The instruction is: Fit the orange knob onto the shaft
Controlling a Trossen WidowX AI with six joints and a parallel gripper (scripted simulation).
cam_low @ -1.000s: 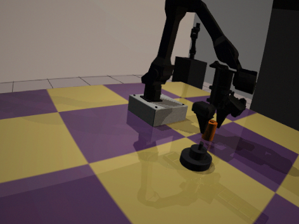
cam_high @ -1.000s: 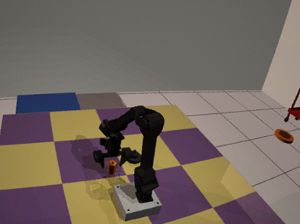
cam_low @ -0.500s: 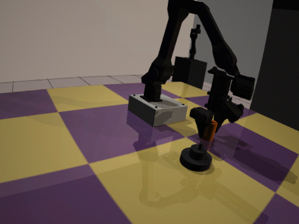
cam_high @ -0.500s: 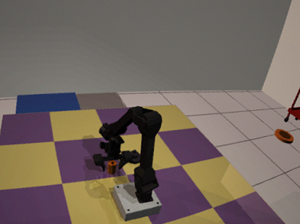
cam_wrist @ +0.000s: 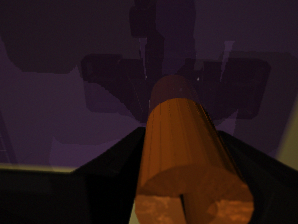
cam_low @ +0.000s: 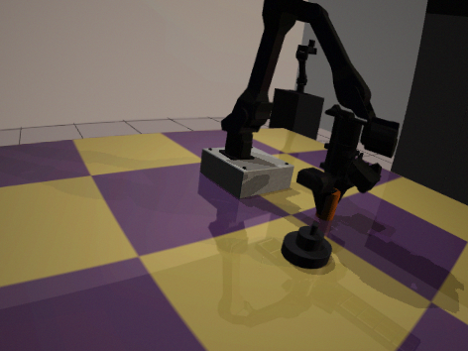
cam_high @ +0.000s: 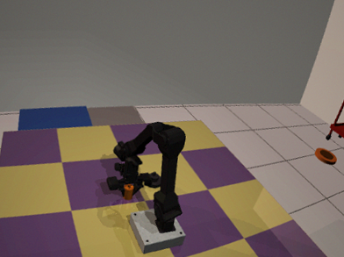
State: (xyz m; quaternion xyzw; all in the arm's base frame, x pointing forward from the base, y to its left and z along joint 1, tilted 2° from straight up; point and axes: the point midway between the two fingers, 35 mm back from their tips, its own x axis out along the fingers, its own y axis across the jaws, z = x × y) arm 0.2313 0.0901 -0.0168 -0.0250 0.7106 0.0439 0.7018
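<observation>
Right now the dark round pedestal is 90 mm ahead of my gripper tip, 140 mm to the right of it and 20 mm above it. Also, from my gripper tip: orange knob (20 mm above).
</observation>
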